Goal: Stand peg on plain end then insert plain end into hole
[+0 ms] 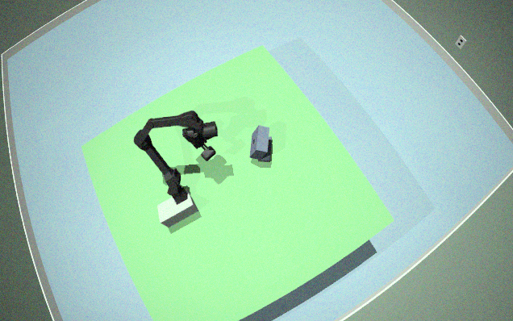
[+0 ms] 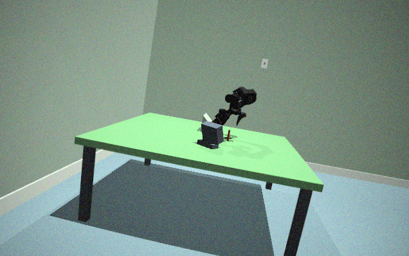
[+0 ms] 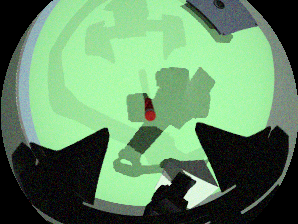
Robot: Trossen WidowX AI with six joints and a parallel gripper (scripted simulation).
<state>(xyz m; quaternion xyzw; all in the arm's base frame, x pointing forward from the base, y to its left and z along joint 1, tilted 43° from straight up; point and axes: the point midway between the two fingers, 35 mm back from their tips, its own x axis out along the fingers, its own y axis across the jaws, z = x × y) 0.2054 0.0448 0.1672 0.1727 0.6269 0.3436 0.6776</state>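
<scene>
Right now my gripper tip is 60 mm above the red peg. Round my gripper tip: sloped grey panel (260 mm ahead, 90 mm to the right, 30 mm below); panel foot (280 mm ahead, 100 mm to the right, 100 mm below).
</scene>
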